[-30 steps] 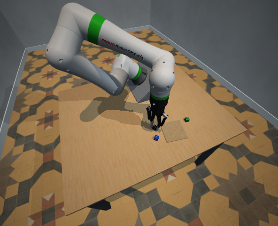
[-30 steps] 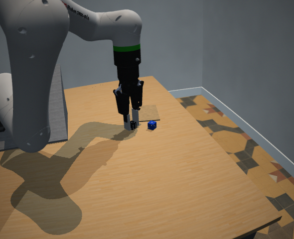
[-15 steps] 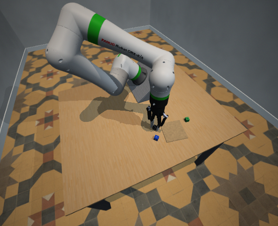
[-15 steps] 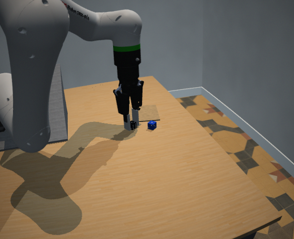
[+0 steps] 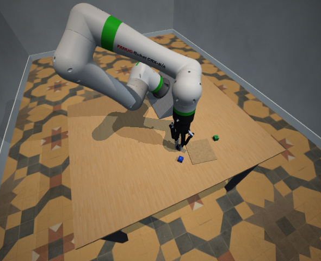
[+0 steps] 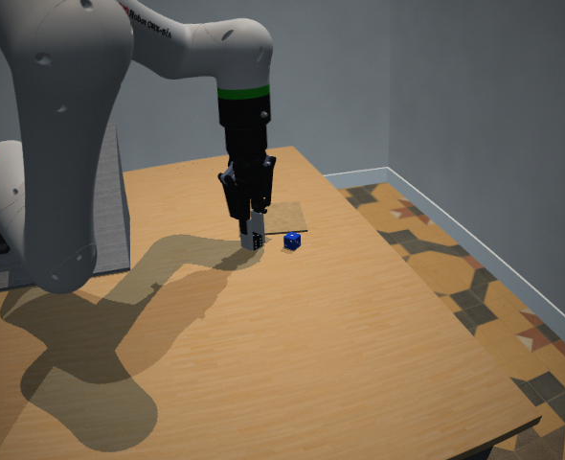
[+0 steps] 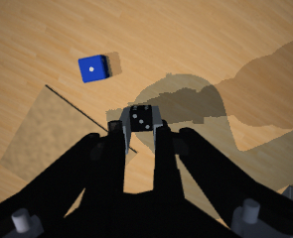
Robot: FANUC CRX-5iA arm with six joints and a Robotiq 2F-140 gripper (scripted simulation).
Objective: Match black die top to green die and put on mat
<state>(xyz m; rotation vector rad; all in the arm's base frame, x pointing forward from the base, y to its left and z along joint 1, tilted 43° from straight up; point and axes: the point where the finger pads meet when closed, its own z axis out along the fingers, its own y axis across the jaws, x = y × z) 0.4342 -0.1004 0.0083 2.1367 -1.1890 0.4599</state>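
Now: hand 2 cm above the black die. The rest, counted from my hand: green die 23 cm to the left, 3 cm ahead, 2 cm below; tan mat 10 cm to the left, 6 cm ahead, 3 cm below; blue die 7 cm ahead, 3 cm to the right, 2 cm below.
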